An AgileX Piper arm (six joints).
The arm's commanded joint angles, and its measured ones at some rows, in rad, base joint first. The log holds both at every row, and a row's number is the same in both.
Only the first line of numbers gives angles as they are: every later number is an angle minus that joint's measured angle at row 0.
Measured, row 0:
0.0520, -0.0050, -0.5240, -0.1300, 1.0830, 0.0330
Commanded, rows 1 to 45:
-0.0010, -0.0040, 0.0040, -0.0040, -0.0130, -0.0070
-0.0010, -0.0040, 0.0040, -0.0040, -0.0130, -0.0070
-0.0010, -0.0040, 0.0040, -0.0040, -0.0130, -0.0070
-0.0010, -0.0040, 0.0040, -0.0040, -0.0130, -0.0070
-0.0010, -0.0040, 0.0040, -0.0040, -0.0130, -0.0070
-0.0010, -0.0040, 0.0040, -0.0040, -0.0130, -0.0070
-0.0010, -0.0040, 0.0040, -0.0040, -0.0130, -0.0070
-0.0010, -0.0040, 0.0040, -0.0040, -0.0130, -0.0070
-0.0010, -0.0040, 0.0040, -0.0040, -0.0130, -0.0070
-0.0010, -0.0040, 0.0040, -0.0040, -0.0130, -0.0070
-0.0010, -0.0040, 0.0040, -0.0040, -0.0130, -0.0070
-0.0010, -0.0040, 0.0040, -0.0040, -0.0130, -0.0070
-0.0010, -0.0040, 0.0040, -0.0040, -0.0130, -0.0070
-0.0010, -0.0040, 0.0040, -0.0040, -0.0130, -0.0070
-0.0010, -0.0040, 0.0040, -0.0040, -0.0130, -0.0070
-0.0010, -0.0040, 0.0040, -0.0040, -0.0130, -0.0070
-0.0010, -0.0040, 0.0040, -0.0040, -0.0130, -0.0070
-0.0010, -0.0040, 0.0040, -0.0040, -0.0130, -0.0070
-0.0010, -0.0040, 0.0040, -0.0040, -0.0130, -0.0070
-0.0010, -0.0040, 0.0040, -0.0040, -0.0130, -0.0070
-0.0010, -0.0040, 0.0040, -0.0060, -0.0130, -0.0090
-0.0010, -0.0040, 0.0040, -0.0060, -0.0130, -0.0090
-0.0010, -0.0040, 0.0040, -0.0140, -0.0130, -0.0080
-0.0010, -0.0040, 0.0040, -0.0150, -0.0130, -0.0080
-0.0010, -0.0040, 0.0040, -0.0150, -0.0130, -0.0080
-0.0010, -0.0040, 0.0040, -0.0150, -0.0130, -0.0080
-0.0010, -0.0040, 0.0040, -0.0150, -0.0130, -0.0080
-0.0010, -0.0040, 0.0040, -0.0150, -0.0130, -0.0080
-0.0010, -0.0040, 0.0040, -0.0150, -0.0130, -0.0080
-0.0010, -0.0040, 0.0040, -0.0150, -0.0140, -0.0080
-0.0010, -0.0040, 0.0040, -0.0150, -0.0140, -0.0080
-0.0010, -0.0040, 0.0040, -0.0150, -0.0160, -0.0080
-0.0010, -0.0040, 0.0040, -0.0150, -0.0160, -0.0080
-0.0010, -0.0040, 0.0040, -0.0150, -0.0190, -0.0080
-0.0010, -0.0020, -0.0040, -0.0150, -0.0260, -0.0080
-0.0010, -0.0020, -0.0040, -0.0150, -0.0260, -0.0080
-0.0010, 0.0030, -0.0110, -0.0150, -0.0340, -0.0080
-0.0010, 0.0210, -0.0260, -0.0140, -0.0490, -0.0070
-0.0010, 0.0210, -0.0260, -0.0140, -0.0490, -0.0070
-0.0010, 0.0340, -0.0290, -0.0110, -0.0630, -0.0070
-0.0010, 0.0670, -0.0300, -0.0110, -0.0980, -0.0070
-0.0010, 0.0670, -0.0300, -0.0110, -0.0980, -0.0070
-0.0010, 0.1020, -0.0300, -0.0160, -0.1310, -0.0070
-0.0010, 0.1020, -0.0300, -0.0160, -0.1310, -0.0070
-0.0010, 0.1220, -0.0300, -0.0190, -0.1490, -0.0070
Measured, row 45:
0.0000, 0.0800, -0.0230, -0.0100, -0.0840, 0.0000
